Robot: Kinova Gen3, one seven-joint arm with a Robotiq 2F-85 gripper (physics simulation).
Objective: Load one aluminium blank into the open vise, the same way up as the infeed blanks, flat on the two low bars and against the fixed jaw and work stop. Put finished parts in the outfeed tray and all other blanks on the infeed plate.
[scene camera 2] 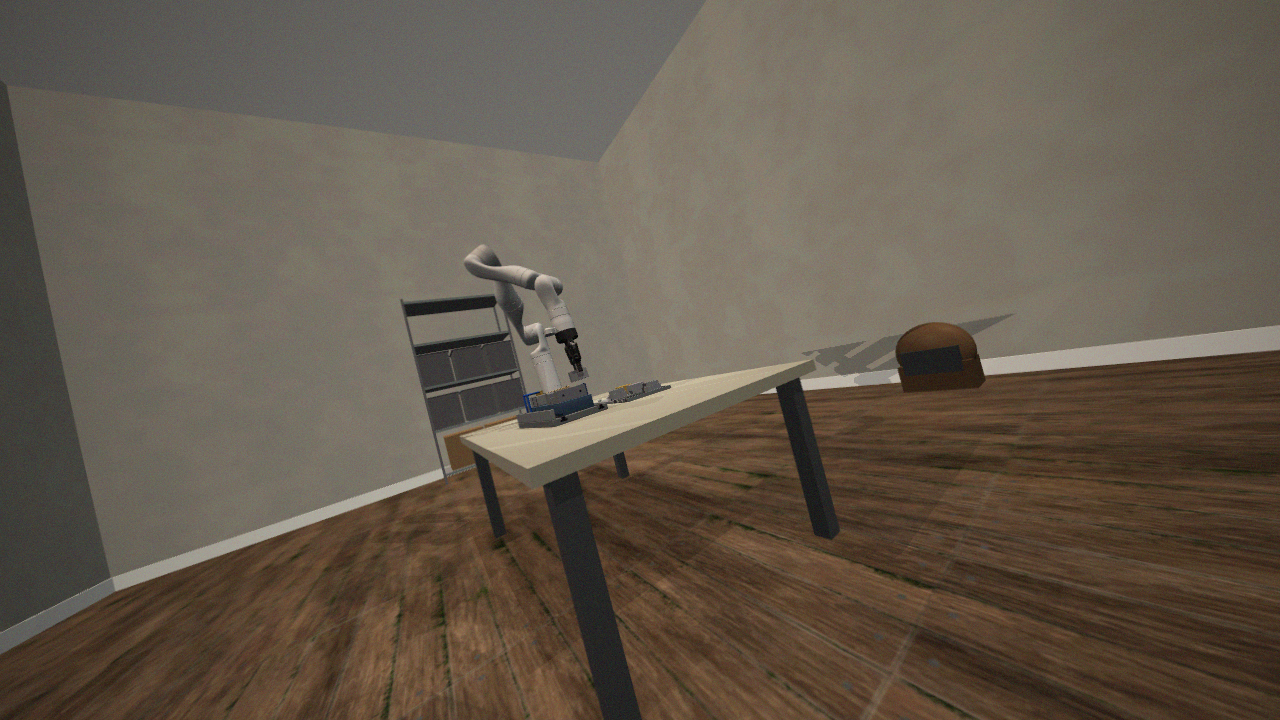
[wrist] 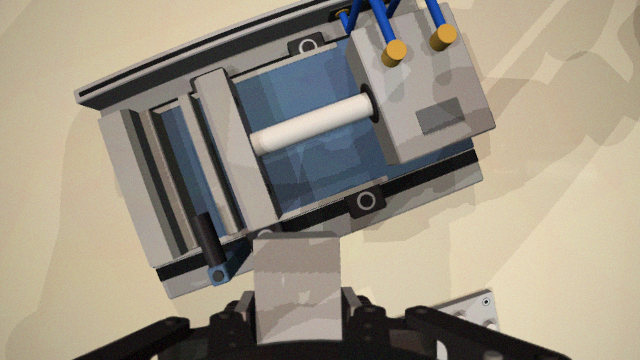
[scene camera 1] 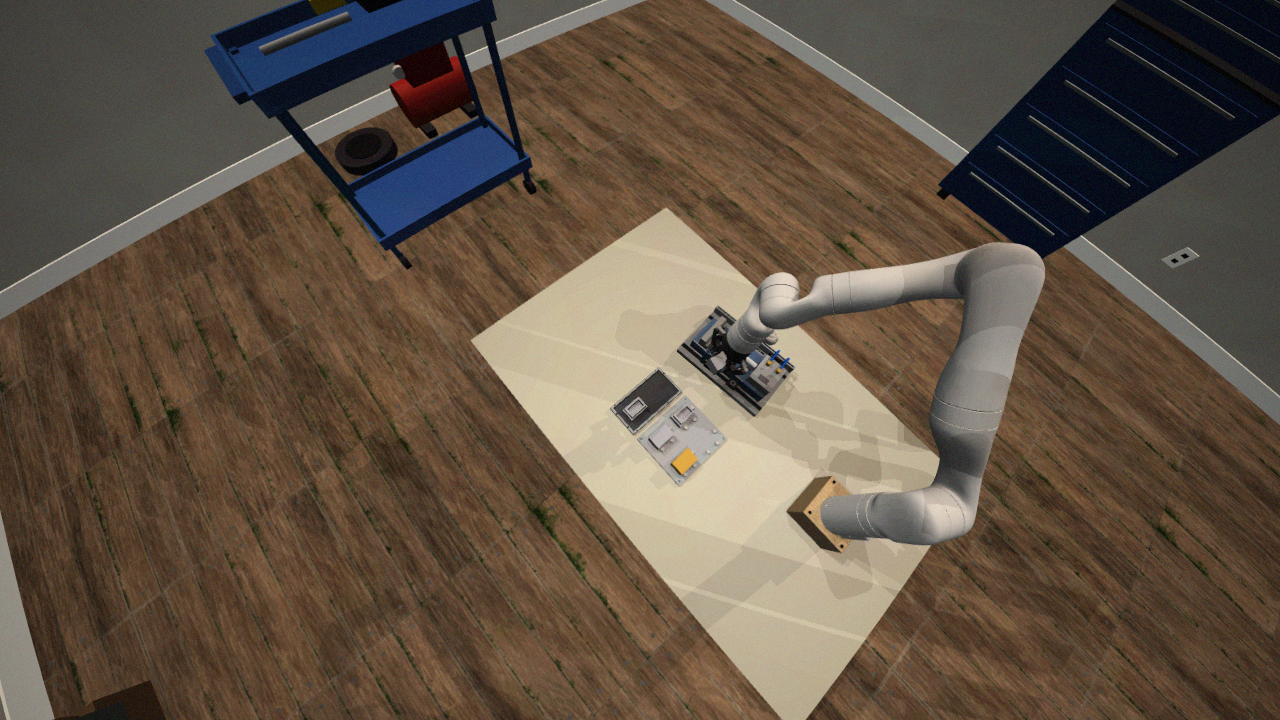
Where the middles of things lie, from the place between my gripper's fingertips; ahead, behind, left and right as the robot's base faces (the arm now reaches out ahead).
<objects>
The dark outfeed tray point(scene camera 1: 658, 389) lies 190 mm to the left of my hand, 130 mm below it and 70 mm ahead of it. The rest, counted from my hand: infeed plate point(scene camera 1: 698, 437): 180 mm to the left, 120 mm below, 80 mm behind.
</objects>
